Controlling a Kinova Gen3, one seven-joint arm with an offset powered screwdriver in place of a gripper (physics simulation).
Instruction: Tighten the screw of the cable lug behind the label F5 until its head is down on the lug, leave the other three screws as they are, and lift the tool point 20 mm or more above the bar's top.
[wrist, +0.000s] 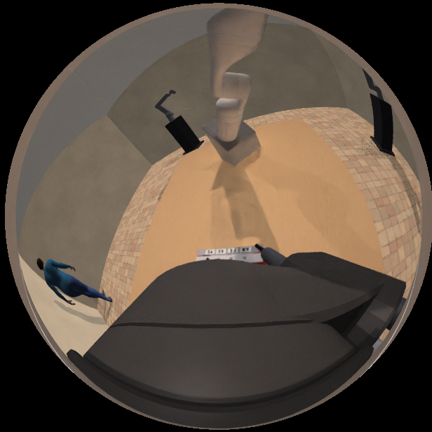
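Note:
The bar (204, 258) with a white label strip shows at the centre, partly hidden below by the dark tool housing. Its labels are small and upside down. The leftmost label (209, 251) ends in or begins with a 5, but I cannot tell for certain that it reads F5. Small dark spots show along the bar, too small to tell screw height. My screwdriver (258, 246) has its dark tip at the right end of the label strip in this view. Its height over the bar and any contact cannot be told. It has no fingers.
The dark tool housing (220, 300) fills the lower view. The arm's grey base block (233, 147) stands on the orange-brown table top (180, 210). Two black pedestals (184, 134) (382, 122) stand beyond. A person in blue (62, 280) is at the left.

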